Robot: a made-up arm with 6 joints. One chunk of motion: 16 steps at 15 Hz.
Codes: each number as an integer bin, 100 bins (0 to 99) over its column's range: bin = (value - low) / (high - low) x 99, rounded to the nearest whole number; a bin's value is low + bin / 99 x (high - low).
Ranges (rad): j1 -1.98..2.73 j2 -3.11..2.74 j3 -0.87..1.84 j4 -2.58..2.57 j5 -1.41..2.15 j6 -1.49..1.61
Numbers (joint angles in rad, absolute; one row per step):
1: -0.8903 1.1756 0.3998 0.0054 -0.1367 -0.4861
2: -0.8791 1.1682 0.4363 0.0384 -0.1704 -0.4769
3: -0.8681 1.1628 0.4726 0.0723 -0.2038 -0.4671
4: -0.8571 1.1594 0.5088 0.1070 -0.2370 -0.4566
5: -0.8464 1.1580 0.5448 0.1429 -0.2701 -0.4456
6: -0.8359 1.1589 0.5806 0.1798 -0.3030 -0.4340
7: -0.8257 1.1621 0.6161 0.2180 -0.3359 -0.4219
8: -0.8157 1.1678 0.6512 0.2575 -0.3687 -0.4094
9: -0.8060 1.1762 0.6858 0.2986 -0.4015 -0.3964
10: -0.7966 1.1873 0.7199 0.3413 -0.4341 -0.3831
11: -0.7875 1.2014 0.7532 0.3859 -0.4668 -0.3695
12: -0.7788 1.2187 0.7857 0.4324 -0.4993 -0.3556
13: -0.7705 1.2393 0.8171 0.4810 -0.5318 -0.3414
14: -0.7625 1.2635 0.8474 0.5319 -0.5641 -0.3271
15: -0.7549 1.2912 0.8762 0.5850 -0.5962 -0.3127
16: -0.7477 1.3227 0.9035 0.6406 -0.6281 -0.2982
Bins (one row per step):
1: 23 73 46 50 35 32
2: 23 72 48 50 34 32
3: 23 72 49 51 34 33
4: 24 72 50 52 33 33
5: 24 72 52 52 32 33
6: 24 72 53 53 31 34
7: 24 72 54 54 30 34
8: 24 72 56 55 29 35
9: 25 73 57 55 28 35
10: 25 73 58 56 27 35
11: 25 73 59 57 26 36
12: 25 73 60 58 25 36
13: 25 74 62 59 24 37
14: 26 74 63 60 24 37
15: 26 74 64 61 23 38
16: 26 75 65 62 22 38

